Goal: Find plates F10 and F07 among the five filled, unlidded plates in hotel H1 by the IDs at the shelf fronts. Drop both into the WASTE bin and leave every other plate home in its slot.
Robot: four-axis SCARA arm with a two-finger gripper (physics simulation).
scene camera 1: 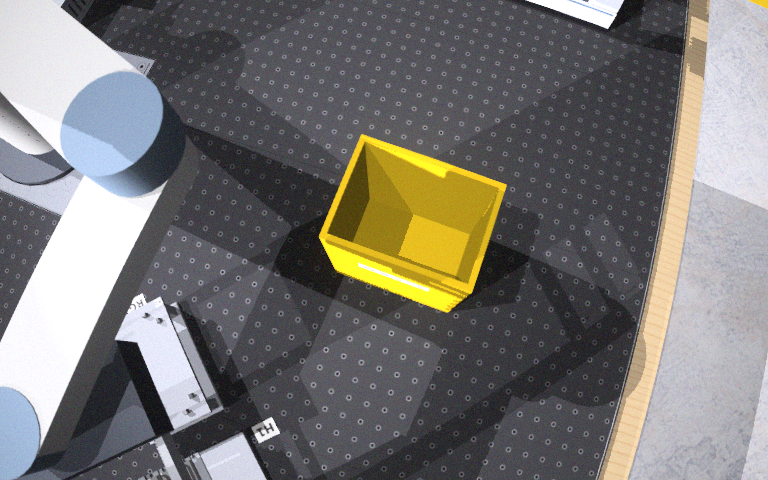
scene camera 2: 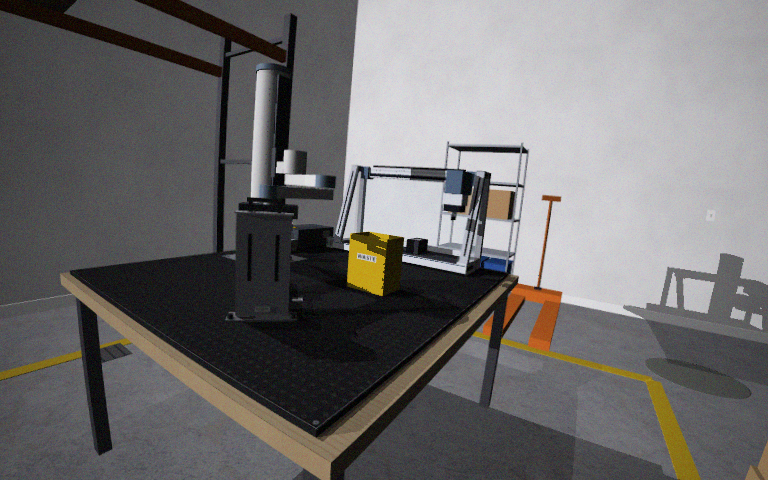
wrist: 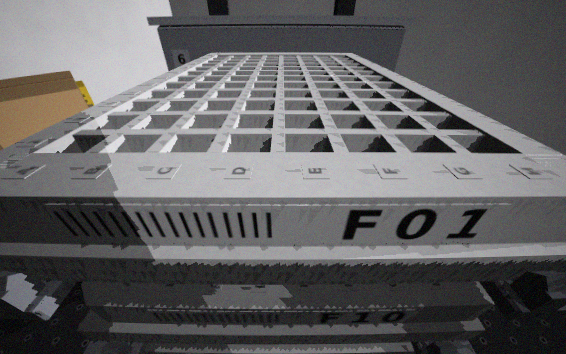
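Places are measured from the arm's base along level axes (x up, y left, z back), in centimetres.
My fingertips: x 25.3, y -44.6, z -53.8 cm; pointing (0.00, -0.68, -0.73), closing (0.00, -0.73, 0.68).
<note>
Behind a point stands the place of what it marks.
Plate F01 [wrist: 280, 220], white and unlidded, fills most of the wrist view, its ID front very near the camera. Plate F10 [wrist: 285, 316] {y -38.7, x 24.8, z -47.5 cm} is right below it, shaded, its ID readable. The front edge of another plate [wrist: 285, 347] {y -38.8, x 22.3, z -47.6 cm} shows at the bottom, its ID out of frame. F07 does not show. The yellow WASTE bin [scene camera 1: 402, 271] {y -8.5, x 19.0, z -65.4 cm} [scene camera 2: 373, 266] {y -8.6, x 11.1, z -67.7 cm} stands upright, its visible inside empty. Hotel H1 [scene camera 1: 235, 455] {y -36.5, x 2.1, z -52.2 cm} shows in part at the bottom of scene camera 1, beside its H1 tag [scene camera 1: 265, 430] {y -31.9, x 1.3, z -54.7 cm}. My gripper's fingers do not show in any view.
The white arm [scene camera 1: 73, 271] {y -19.9, x 36.5, z -42.8 cm} [scene camera 2: 308, 181] {y -11.3, x 38.9, z -37.2 cm} reaches over the left of scene camera 1. A grey fixture [scene camera 1: 172, 367] {y -27.9, x 7.3, z -41.6 cm} stands near H1. A grey panel marked 6 [wrist: 285, 40] {y -47.4, x 28.5, z -56.7 cm} is behind F01. A gantry frame [scene camera 2: 346, 203] {y 51.4, x 28.5, z -7.9 cm} stands at the back of the table [scene camera 2: 198, 362] {y -72.5, x 0.4, z -67.5 cm}.
</note>
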